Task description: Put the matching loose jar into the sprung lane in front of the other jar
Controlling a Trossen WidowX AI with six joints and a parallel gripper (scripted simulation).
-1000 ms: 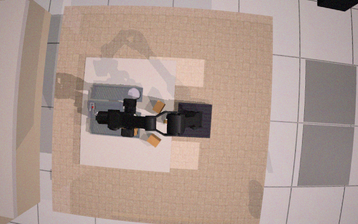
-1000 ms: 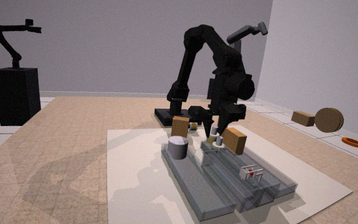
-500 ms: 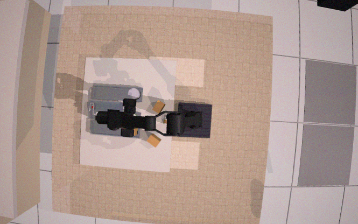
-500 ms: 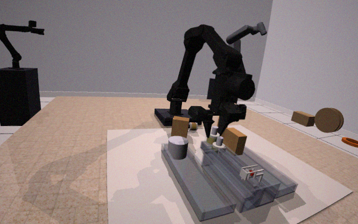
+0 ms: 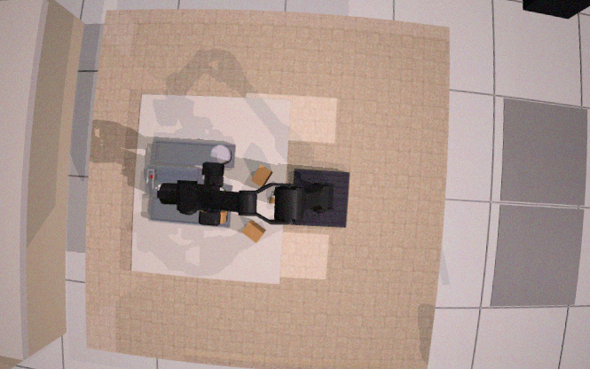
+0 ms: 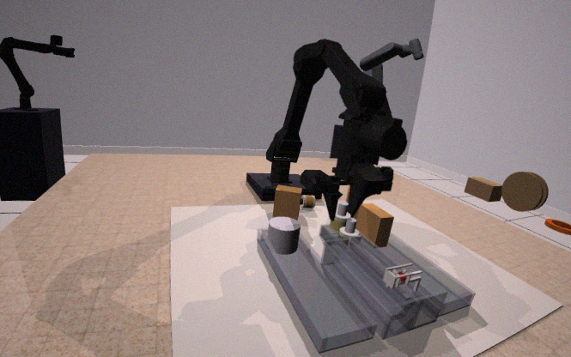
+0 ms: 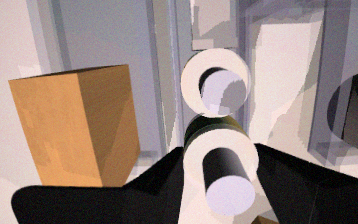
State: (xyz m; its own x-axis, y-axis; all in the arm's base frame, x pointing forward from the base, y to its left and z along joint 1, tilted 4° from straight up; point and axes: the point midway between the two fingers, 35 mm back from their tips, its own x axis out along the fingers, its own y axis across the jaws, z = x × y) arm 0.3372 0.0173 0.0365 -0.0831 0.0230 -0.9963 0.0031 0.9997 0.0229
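My gripper tip is now 8 cm to the right of the brown box, 1 cm short of it and 1 cm above it. Also, from my gripper tip: red mark: 22 cm ahead, 4 cm to the right, 2 cm above; grey lane: 14 cm ahead, 3 cm below, 2 cm to the right; grey cylinder: 13 cm to the right, 2 cm below, 1 cm ahead.
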